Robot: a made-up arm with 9 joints.
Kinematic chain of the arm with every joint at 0, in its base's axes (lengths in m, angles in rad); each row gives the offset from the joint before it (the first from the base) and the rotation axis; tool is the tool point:
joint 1: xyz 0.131 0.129 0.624 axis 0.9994 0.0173 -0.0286
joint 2: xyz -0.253 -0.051 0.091 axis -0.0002 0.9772 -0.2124
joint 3: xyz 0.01 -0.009 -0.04 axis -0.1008 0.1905 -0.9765
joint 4: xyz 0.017 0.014 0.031 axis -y
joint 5: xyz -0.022 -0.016 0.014 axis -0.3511 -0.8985 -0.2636
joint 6: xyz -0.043 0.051 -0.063 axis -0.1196 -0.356 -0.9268
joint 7: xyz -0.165 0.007 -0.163 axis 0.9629 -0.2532 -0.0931
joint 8: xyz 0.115 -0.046 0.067 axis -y
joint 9: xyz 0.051 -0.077 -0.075 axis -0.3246 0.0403 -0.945
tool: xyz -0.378 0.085 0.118
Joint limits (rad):
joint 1: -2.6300..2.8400
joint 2: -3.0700..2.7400
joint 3: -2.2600..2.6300
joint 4: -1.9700..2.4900
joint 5: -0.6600..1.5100
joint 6: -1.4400..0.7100
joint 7: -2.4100..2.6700
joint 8: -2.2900..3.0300
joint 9: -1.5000..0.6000
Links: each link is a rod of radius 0.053 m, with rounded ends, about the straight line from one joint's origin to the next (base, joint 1, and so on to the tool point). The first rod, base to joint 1, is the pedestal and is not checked.
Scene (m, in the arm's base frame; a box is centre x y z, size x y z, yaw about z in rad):
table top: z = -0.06
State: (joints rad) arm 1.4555 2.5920 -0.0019 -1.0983 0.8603 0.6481 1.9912 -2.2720 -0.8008
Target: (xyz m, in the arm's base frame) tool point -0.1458 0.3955 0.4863
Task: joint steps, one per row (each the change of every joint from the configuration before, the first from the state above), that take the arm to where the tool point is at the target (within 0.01 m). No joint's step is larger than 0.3 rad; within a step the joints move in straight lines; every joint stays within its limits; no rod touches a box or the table.
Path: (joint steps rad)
1: 0.2520 0.0370 -0.0933 -0.1687 -0.0663 0.0155 -0.2320 0.0192 0.2455
2: 0.2520 0.0370 -0.0933 -0.1688 -0.0662 0.0154 -0.2319 0.0192 0.2455
3: 0.2520 0.0370 -0.0932 -0.1687 -0.0663 0.0155 -0.2320 0.0191 0.2455
4: 0.2520 0.0370 -0.0933 -0.1687 -0.0662 0.0155 -0.2320 0.0192 0.2456

